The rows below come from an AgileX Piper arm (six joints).
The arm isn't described. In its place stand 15 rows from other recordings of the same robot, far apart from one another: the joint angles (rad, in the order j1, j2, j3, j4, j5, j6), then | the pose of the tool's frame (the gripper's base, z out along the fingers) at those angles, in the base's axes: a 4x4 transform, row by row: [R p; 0 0 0 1], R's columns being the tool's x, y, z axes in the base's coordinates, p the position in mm.
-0.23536 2.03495 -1.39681 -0.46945 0.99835 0.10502 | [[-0.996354, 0.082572, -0.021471, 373.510], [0.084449, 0.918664, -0.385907, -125.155], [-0.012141, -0.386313, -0.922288, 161.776], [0, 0, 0, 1]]
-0.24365 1.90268 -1.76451 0.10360 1.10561 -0.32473 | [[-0.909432, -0.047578, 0.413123, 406.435], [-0.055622, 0.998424, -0.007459, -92.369], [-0.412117, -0.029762, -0.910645, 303.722], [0, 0, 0, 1]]
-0.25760 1.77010 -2.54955 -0.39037 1.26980 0.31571 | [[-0.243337, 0.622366, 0.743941, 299.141], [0.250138, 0.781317, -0.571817, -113.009], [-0.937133, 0.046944, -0.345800, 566.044], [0, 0, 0, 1]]
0.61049 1.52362 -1.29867 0.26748 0.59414 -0.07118 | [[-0.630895, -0.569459, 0.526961, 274.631], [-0.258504, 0.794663, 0.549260, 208.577], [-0.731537, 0.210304, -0.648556, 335.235], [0, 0, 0, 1]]
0.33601 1.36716 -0.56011 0.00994 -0.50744 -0.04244 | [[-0.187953, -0.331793, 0.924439, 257.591], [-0.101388, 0.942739, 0.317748, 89.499], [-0.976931, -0.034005, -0.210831, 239.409], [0, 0, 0, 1]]
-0.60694 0.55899 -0.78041 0.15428 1.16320 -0.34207 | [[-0.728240, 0.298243, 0.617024, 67.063], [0.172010, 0.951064, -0.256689, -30.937], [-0.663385, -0.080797, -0.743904, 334.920], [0, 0, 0, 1]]
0.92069 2.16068 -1.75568 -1.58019 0.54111 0.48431 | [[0.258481, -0.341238, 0.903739, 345.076], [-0.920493, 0.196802, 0.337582, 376.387], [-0.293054, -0.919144, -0.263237, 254.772], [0, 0, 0, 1]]
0.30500 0.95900 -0.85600 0.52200 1.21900 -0.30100 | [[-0.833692, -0.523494, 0.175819, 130.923], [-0.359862, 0.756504, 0.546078, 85.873], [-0.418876, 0.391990, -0.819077, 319.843], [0, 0, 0, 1]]
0.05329 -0.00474 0.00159 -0.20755 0.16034 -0.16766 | [[-0.054450, -0.043248, 0.997579, 55.991], [-0.367283, 0.929888, 0.020266, -0.011], [-0.928514, -0.365291, -0.066517, 198.744], [0, 0, 0, 1]]
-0.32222 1.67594 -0.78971 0.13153 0.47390 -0.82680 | [[-0.882109, -0.363146, 0.300014, 272.660], [-0.391173, 0.919571, -0.037062, -85.287], [-0.262425, -0.150049, -0.953215, 148.672], [0, 0, 0, 1]]
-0.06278 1.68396 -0.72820 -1.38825 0.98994 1.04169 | [[-0.964380, 0.187542, 0.186545, 265.493], [-0.055275, 0.546776, -0.835452, -91.649], [-0.258681, -0.816005, -0.516934, 174.972], [0, 0, 0, 1]]
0.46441 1.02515 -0.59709 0.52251 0.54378 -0.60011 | [[-0.565617, -0.676616, 0.471454, 159.244], [-0.436497, 0.730674, 0.524962, 106.053], [-0.699677, 0.091139, -0.708623, 256.846], [0, 0, 0, 1]]
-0.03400 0.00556 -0.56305 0.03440 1.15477 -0.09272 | [[-0.486771, -0.031889, 0.872947, -15.481], [-0.062182, 0.998063, 0.001786, 3.391], [-0.871314, -0.053412, -0.487811, 287.056], [0, 0, 0, 1]]
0.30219 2.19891 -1.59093 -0.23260 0.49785 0.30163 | [[-0.826390, -0.160851, 0.539636, 455.458], [-0.157382, 0.986119, 0.052924, 131.491], [-0.540658, -0.041193, -0.840233, 146.657], [0, 0, 0, 1]]
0.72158 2.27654 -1.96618 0.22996 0.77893 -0.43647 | [[-0.411682, -0.859969, 0.301615, 374.266], [-0.714676, 0.510012, 0.478672, 348.714], [-0.565470, -0.018496, -0.824562, 203.808], [0, 0, 0, 1]]
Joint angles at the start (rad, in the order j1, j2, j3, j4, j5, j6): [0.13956 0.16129 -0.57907 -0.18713 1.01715 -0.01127]
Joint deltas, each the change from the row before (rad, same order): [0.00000 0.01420 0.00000 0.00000 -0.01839 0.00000]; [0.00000 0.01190 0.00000 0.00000 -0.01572 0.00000]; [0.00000 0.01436 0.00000 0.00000 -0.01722 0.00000]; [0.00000 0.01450 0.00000 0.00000 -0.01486 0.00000]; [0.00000 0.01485 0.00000 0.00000 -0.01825 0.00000]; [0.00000 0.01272 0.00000 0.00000 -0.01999 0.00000]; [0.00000 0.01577 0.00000 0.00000 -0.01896 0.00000]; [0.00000 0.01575 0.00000 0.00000 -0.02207 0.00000]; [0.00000 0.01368 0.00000 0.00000 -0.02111 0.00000]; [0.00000 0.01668 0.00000 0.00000 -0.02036 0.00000]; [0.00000 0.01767 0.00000 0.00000 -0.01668 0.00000]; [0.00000 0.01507 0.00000 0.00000 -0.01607 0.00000]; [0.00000 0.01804 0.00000 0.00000 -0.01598 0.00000]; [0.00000 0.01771 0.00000 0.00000 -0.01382 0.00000]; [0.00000 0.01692 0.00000 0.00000 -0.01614 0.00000]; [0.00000 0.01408 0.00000 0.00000 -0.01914 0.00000]
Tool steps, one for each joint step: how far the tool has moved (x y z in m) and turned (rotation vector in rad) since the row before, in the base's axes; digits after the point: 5 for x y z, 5 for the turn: [0.00334 0.00064 0.00121 -0.00108 -0.00406 0.00301]; [0.00282 0.00054 0.00100 -0.00086 -0.00370 0.00259]; [0.00334 0.00063 0.00103 -0.00109 -0.00274 0.00285]; [0.00327 0.00061 0.00079 -0.00119 -0.00027 0.00248]; [0.00349 0.00067 0.00100 -0.00101 -0.00325 0.00307]; [0.00318 0.00065 0.00116 -0.00057 -0.00707 0.00338]; [0.00371 0.00072 0.00093 -0.00101 -0.00303 0.00323]; [0.00384 0.00078 0.00112 -0.00075 -0.00610 0.00378]; [0.00341 0.00071 0.00108 -0.00047 -0.00720 0.00364]; [0.00395 0.00079 0.00083 -0.00089 -0.00348 0.00353]; [0.00400 0.00076 0.00042 -0.00124 0.00112 0.00291]; [0.00349 0.00068 0.00045 -0.00087 -0.00085 0.00282]; [0.00406 0.00076 0.00020 -0.00125 0.00219 0.00282]; [0.00391 0.00072 -0.00002 -0.00133 0.00399 0.00246]; [0.00386 0.00074 0.00014 -0.00098 0.00093 0.00288]; [0.00344 0.00072 0.00052 -0.00028 -0.00481 0.00343]
